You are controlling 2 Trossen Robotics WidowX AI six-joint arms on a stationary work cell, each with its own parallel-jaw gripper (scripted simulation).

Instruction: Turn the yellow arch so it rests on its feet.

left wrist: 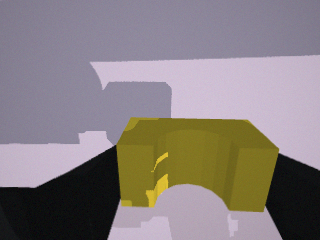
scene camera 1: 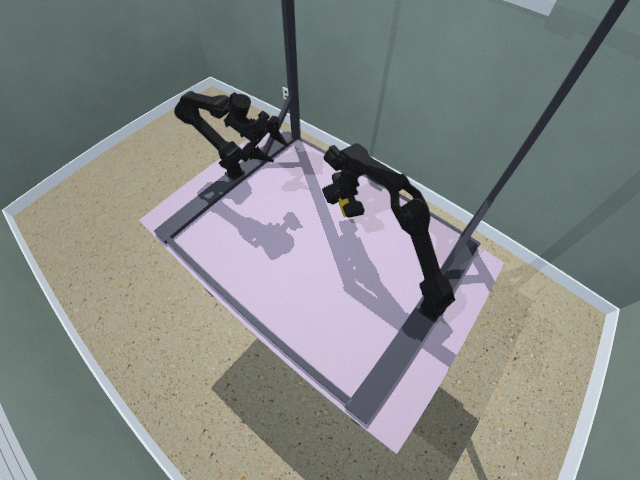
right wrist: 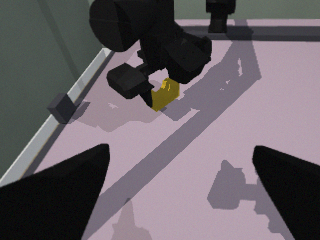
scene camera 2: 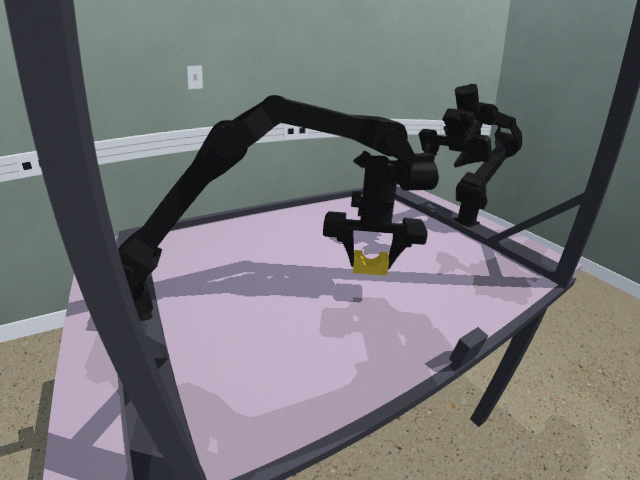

In view: my left gripper point(scene camera 2: 370, 267), my right gripper point(scene camera 2: 438, 162), a yellow arch point(scene camera 2: 377, 266), a dark frame rail point(right wrist: 38, 159) and a dark frame rail point(scene camera 1: 306, 366).
The yellow arch also shows in the left wrist view point(left wrist: 230, 157). My left gripper is seen too in the left wrist view point(left wrist: 187, 149), in scene camera 1 point(scene camera 1: 345, 208) and in the right wrist view point(right wrist: 162, 98). My right gripper shows as well in scene camera 1 point(scene camera 1: 280, 153) and in the right wrist view point(right wrist: 181, 152).
